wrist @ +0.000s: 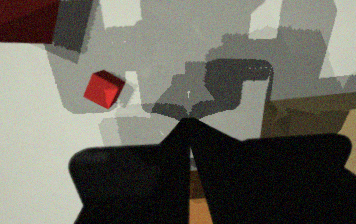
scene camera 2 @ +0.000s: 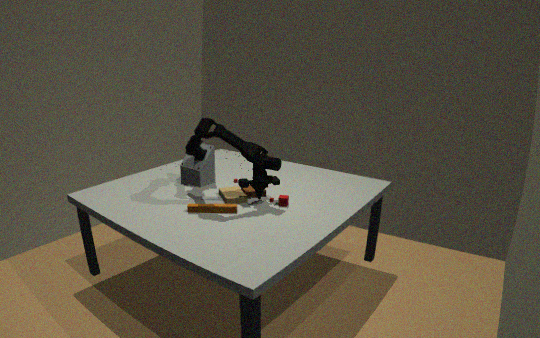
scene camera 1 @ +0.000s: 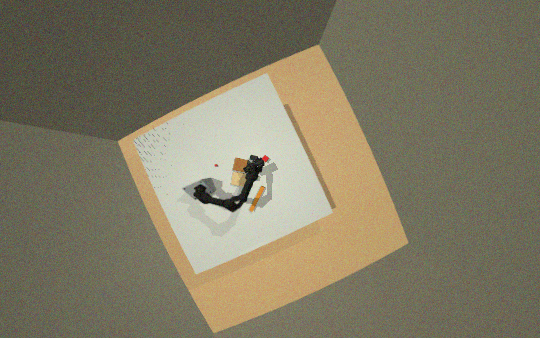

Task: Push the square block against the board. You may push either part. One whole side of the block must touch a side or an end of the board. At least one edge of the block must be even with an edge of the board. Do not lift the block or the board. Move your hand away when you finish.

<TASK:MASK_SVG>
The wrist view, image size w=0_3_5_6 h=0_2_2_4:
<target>my gripper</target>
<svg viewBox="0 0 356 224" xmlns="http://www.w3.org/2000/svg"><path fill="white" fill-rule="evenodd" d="M68 162L71 179L83 204L74 224L190 224L190 146L213 224L356 224L356 174L353 174L344 167L353 146L348 137L340 134L277 136L239 141L194 117L182 118L159 144L89 147L78 151Z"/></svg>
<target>tiny red piece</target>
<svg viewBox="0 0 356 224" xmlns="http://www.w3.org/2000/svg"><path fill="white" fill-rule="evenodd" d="M102 70L93 73L83 97L109 109L116 103L125 81L112 73Z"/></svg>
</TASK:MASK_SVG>
